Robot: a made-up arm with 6 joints.
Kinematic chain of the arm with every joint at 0, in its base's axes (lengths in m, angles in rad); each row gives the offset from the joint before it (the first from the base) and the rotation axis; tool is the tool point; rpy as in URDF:
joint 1: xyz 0 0 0.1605 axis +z
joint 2: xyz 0 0 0 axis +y
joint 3: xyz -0.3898 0 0.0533 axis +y
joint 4: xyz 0.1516 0 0.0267 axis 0.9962 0 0.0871
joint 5: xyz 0 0 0 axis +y
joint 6: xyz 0.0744 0 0.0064 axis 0.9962 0 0.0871
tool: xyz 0 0 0 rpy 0 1.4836 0
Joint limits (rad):
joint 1: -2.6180..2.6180
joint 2: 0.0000..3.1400
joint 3: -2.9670..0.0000
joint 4: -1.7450..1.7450
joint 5: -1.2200..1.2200
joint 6: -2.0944..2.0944
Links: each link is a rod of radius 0.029 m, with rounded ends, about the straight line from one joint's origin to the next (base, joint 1, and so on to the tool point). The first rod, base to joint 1, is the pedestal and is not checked.
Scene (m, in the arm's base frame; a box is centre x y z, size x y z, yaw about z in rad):
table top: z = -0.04
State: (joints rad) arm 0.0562 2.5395 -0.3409 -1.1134 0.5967 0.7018
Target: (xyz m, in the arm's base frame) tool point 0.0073 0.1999 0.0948
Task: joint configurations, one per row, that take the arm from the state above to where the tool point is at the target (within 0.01 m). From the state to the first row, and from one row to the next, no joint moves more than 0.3 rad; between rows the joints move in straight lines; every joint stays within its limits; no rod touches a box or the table.
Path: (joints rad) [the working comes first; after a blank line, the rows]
Joints at the target: 1.5675 2.8468 -0.1709 -1.0822 0.0994 0.7018
Straight joint move there: clear.

1: 0.3081 2.5907 -0.3126 -1.1082 0.5138 0.7018
2: 0.5600 2.6419 -0.2842 -1.1030 0.4309 0.7018
3: 0.8118 2.6932 -0.2559 -1.0978 0.3481 0.7018
4: 1.0637 2.7444 -0.2276 -1.0926 0.2652 0.7018
5: 1.3156 2.7956 -0.1992 -1.0874 0.1823 0.7018
6: 1.5675 2.8468 -0.1709 -1.0822 0.0994 0.7018

